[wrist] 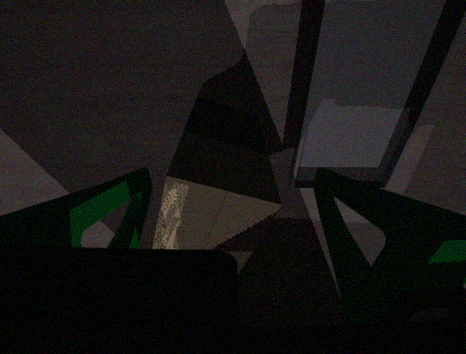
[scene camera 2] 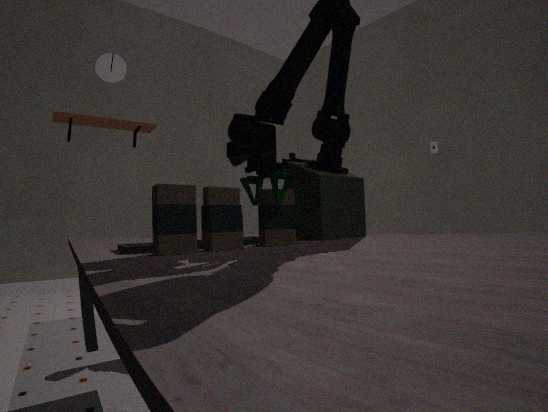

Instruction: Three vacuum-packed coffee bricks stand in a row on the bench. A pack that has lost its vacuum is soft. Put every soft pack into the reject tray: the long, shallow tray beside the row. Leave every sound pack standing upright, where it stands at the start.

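Seen in the pictures: gripper, fingertip midpoint: [wrist: 232, 177] [scene camera 2: 266, 204]; arm's base at its link origin: [scene camera 2: 327, 169].
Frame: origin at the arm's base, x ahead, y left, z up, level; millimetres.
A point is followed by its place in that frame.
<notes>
Three coffee bricks stand upright in a row in the scene view: the left pack [scene camera 2: 174, 219] @(x 550, y 46, z -157 mm), the middle pack [scene camera 2: 222, 218] @(x 440, y 50, z -157 mm) and the right pack [scene camera 2: 278, 235] @(x 290, y 63, z -202 mm), pale with dark blue-green bands. My gripper [scene camera 2: 266, 201] @(x 295, y 27, z -123 mm) [wrist: 232, 177] @(x 295, y 27, z -123 mm) is open and empty at the top of the right pack. In the wrist view a pale pack top [wrist: 215, 215] @(x 301, y 35, z -87 mm) lies between the spread green fingers, turned slightly to them; its lower part is hidden by the dark gripper body. The long reject tray [scene camera 2: 134, 248] @(x 612, y -42, z -217 mm) [wrist: 303, 65] @(x 336, y -38, z -227 mm) lies behind the row; no pack shows in its visible part. Softness cannot be told.
The arm's dark green base block [scene camera 2: 342, 207] @(x 42, y 83, z -133 mm) stands on the bench [scene camera 2: 400, 310] @(x 587, y 511, z -227 mm) just behind and right of the right pack. The bench's dark edge [scene camera 2: 117, 335] @(x 738, y 405, z -233 mm) runs along the left. A wall shelf [scene camera 2: 102, 121] hangs far behind. The light is dim, with broad shadows.
</notes>
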